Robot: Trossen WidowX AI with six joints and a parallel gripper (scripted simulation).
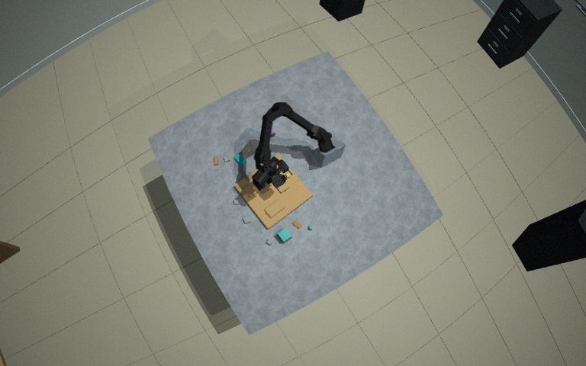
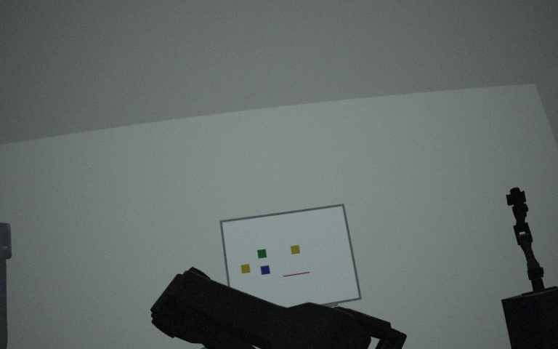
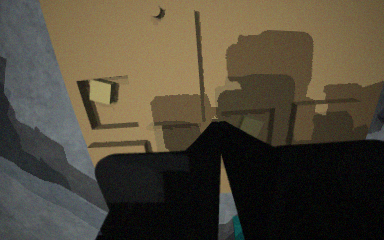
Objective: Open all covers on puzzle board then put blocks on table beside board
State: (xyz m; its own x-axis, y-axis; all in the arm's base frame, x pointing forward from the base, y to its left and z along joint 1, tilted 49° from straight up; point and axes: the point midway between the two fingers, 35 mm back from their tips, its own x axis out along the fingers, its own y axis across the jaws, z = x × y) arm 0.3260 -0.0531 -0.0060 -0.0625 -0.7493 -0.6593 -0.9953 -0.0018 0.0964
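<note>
My gripper tip is now 60 mm above the tan puzzle board, 30 mm to the right of it and 10 mm short of it. From my gripper tip the other things lie so: tiny teal cube (310 mm to the left, 60 mm below, 40 mm behind); purple block (240 mm to the right, 140 mm behind, 60 mm below); orange block (260 mm to the left, 70 mm below, 10 mm ahead).
</note>
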